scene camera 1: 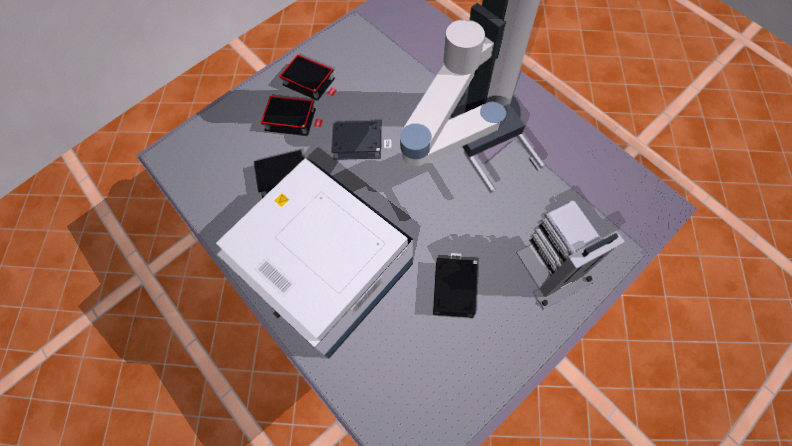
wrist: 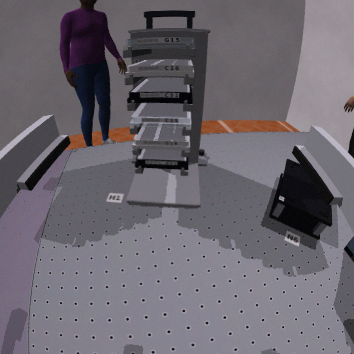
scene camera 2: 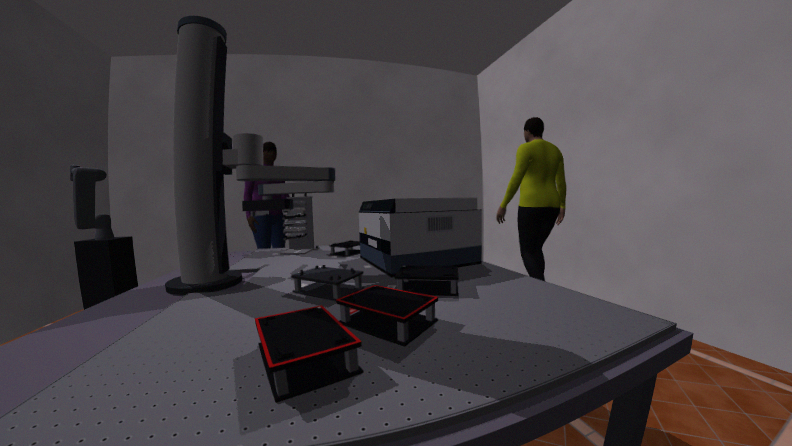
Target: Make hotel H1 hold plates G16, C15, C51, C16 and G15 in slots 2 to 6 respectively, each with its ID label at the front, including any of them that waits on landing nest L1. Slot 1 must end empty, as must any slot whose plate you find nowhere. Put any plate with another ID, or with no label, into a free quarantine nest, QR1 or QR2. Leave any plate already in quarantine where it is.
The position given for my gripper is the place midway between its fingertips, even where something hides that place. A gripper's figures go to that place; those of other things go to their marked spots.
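I see my gripper (scene camera 1: 517, 179) at 1.34 m from the lens. There is a dark grey nest (scene camera 1: 353, 137) as well, 1.60 m from the lens, which means that my gripper is nearer to the lens than the dark grey nest.
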